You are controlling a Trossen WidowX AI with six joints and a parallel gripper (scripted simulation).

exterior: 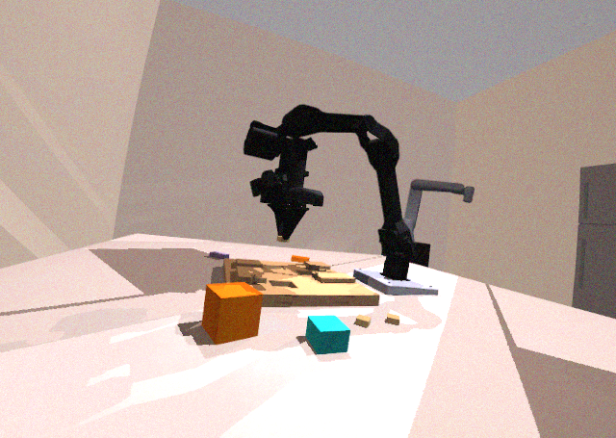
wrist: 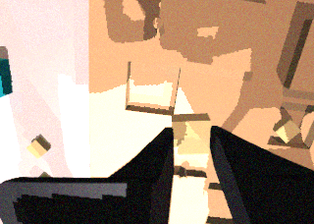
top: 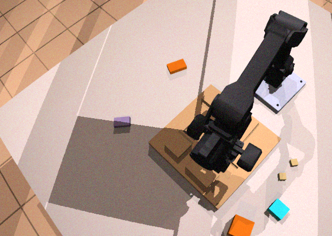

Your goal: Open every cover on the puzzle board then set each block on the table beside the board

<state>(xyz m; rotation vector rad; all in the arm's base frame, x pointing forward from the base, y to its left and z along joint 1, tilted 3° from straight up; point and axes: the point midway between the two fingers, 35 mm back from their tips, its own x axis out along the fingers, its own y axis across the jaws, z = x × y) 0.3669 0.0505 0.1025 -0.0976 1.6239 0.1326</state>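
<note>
Right now the tan puzzle board is 90 mm below my gripper tip, 70 mm to the right of it and 50 mm behind it. Also, from my gripper tip: orange cube: 170 mm to the left, 110 mm ahead, 80 mm below; then purple block: 330 mm to the right, 110 mm ahead, 100 mm below; then cyan block: 220 mm to the left, 100 mm below, 10 mm behind.
</note>
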